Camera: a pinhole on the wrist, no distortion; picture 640 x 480 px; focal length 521.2 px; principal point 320.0 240.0 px. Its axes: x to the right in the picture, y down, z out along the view. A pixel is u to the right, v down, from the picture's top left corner.
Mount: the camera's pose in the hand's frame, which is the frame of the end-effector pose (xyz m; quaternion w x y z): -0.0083 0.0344 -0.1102 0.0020 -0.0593 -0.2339 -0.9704
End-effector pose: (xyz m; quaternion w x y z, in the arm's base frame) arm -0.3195 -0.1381 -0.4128 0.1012 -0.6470 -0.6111 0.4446
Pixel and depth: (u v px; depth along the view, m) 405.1 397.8 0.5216
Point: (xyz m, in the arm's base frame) -0.5246 -0.3722 -0.7420
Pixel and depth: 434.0 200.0 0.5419
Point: -0.3397 -0.4202 -0.8116
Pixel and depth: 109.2 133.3 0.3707
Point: -0.2739 -0.1094 -0.7709
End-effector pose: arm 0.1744 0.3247 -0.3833 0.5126 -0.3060 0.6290 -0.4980
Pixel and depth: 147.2 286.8 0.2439
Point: 0.2616 0.2408 -0.5316
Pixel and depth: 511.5 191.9 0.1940
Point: 0.2668 0.4014 -0.4942
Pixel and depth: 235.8 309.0 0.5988
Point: 0.5794 0.1179 -0.6472
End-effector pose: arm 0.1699 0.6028 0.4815 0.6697 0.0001 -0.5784 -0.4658
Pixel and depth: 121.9 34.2 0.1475
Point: 0.2682 0.6430 0.6075
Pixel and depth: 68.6 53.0 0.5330
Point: 0.2245 0.7954 1.0336
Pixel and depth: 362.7 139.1 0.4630
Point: 0.1690 0.9260 0.7469
